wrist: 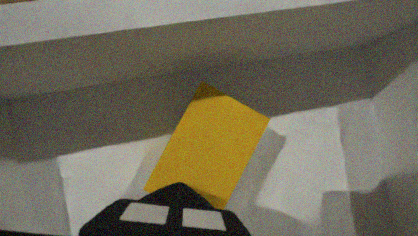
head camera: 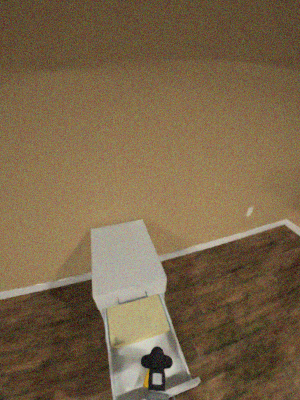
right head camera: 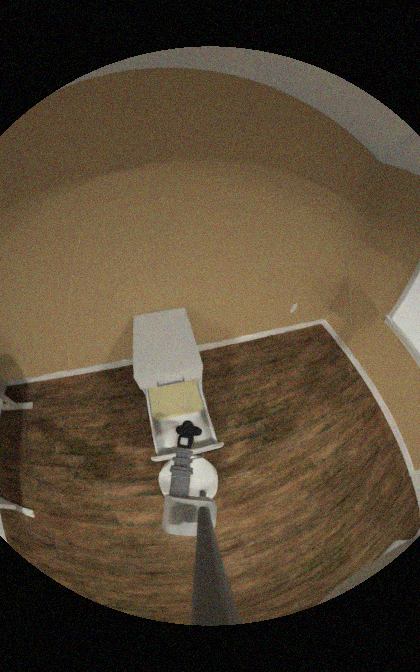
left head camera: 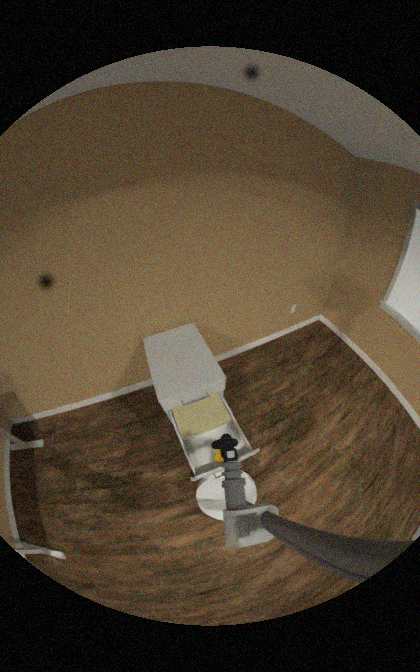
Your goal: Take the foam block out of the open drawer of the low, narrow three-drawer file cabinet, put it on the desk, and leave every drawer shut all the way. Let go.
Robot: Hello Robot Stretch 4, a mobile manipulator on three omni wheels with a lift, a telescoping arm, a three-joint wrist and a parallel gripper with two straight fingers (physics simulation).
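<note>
The low white file cabinet (head camera: pixel 125 255) (left head camera: pixel 182 360) (right head camera: pixel 167 345) stands against the wall, with one drawer (head camera: pixel 185 387) (left head camera: pixel 205 470) (right head camera: pixel 210 446) (wrist: pixel 45 120) pulled out. The orange-yellow foam block (head camera: pixel 146 378) (left head camera: pixel 219 455) (wrist: pixel 210 145) is inside the drawer near its front wall, turned at an angle. My gripper (head camera: pixel 157 356) (left head camera: pixel 225 441) (right head camera: pixel 188 429) (wrist: pixel 177 199) is shut with its fingertips together and nothing between them. It is over the drawer, and in the wrist view it covers the block's near end. The block does not show in the right head view.
A pale yellow panel (head camera: pixel 137 320) (left head camera: pixel 200 414) (right head camera: pixel 175 397) covers the drawer's rear part. A white round shape (left head camera: pixel 210 492) (right head camera: pixel 205 477) shows below my wrist, in front of the drawer. White legs (left head camera: pixel 45 552) (right head camera: pixel 17 509) stand at the left edge. No desk top can be made out.
</note>
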